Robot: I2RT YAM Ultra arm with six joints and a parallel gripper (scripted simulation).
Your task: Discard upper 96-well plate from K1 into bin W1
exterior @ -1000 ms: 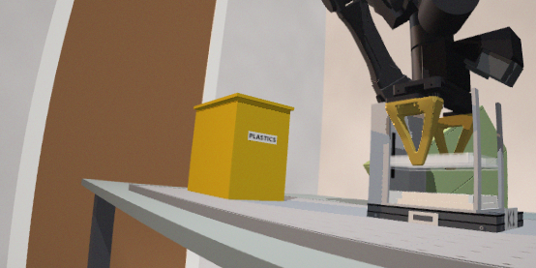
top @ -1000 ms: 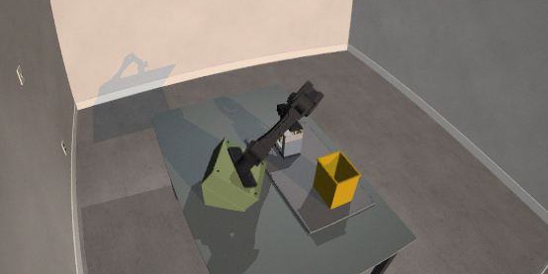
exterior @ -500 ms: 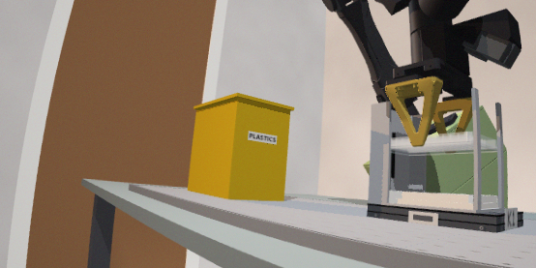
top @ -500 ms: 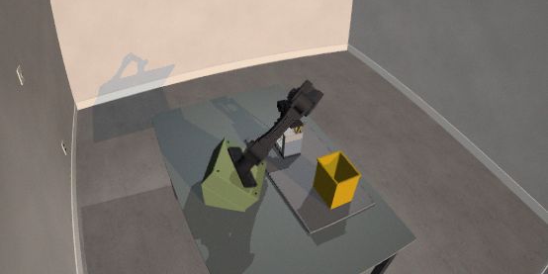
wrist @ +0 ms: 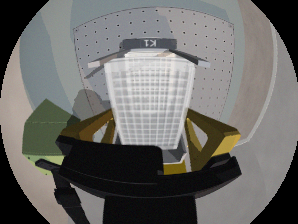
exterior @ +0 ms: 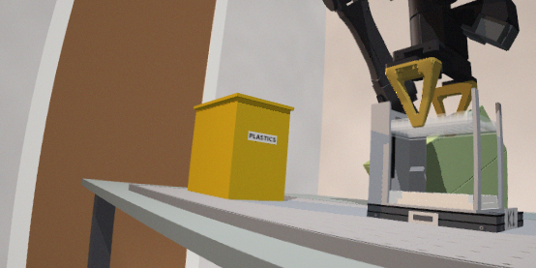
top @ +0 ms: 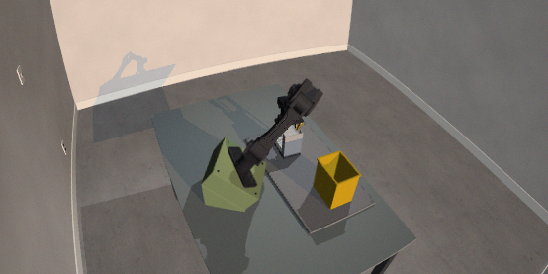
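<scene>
Now: hand 380 mm to the left of the yellow plastics bin W1, 30 mm past it and 30 mm above it.
</scene>
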